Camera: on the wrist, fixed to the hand. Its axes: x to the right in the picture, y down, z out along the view.
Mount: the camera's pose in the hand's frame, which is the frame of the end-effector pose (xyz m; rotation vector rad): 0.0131 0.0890 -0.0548 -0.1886 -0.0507 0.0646
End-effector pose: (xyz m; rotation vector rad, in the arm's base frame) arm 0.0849 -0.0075 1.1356 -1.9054 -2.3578 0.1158
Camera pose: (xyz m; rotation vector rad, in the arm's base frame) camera 0.1757 0.0236 1.1791 2.0178 2.3383 0.0542
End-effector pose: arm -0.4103 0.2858 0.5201 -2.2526 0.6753 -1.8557
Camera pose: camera -0.4831 0.2104 0.5097 -2.3505 0.9391 -1.7663
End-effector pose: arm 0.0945 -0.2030 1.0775 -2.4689 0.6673 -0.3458
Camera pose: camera 0.0507 -0.2987 1.0724 -2.6168 0.7884 -0.2028
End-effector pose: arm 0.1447 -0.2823 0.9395 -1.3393 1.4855 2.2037
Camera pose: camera 0.1182 -0.3746 0.9829 -1.2933 1.3505 2.4524
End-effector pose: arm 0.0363 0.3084 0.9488 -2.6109 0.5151 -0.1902
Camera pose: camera 0.0074 0.2073 0.9556 -2.7685 0.6259 -0.0564
